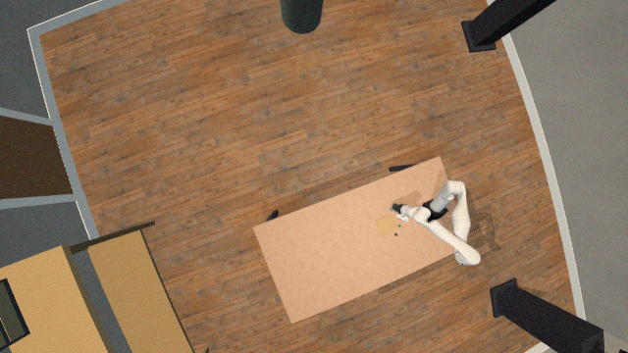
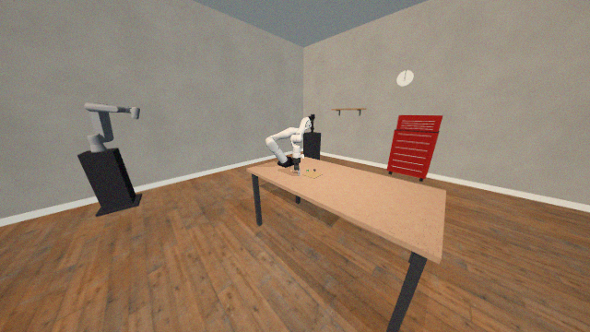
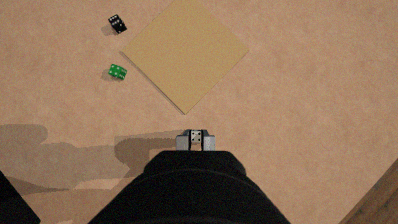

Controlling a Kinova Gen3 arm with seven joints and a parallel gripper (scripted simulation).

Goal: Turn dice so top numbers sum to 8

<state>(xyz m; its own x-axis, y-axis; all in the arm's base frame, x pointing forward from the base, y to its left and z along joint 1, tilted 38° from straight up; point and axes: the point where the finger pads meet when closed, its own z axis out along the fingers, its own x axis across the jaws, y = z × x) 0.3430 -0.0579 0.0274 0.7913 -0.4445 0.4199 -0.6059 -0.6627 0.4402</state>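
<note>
Right now the black die is 21 cm to the left of my hand, 1 cm below it and 1 cm ahead of it. Round my hand: green die 15 cm to the left, 4 cm behind, 1 cm below; then tan mat 12 cm to the left, 7 cm ahead, 2 cm below; then white die 1 cm below.
</note>
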